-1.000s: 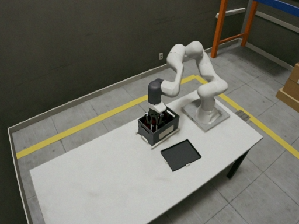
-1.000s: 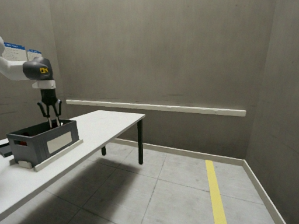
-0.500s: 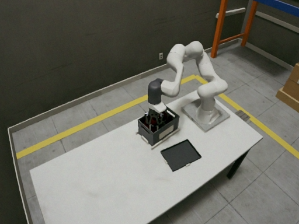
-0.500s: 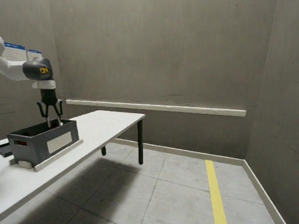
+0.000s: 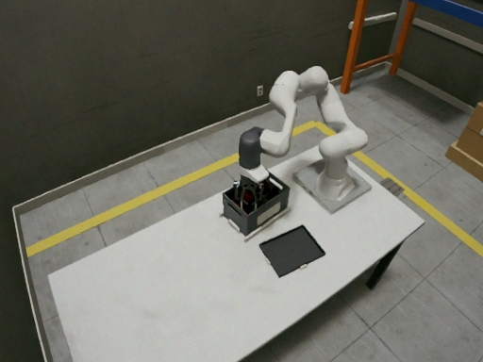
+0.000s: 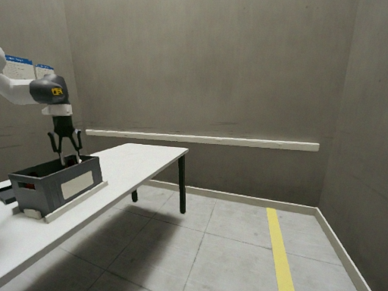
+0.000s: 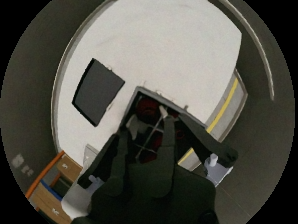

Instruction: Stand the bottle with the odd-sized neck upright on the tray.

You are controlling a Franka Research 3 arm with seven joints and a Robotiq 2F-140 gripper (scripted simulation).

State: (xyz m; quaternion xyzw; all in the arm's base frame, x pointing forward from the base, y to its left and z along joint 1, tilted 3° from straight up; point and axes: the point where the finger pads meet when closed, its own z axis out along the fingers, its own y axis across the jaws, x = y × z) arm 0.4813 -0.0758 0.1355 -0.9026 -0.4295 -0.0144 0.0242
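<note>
Now: the dark grey crate 80 mm behind my hand, 50 mm to the right of it and 90 mm below it. Also, from my hand: flat black tray: 90 mm behind, 230 mm to the left, 160 mm below.
</note>
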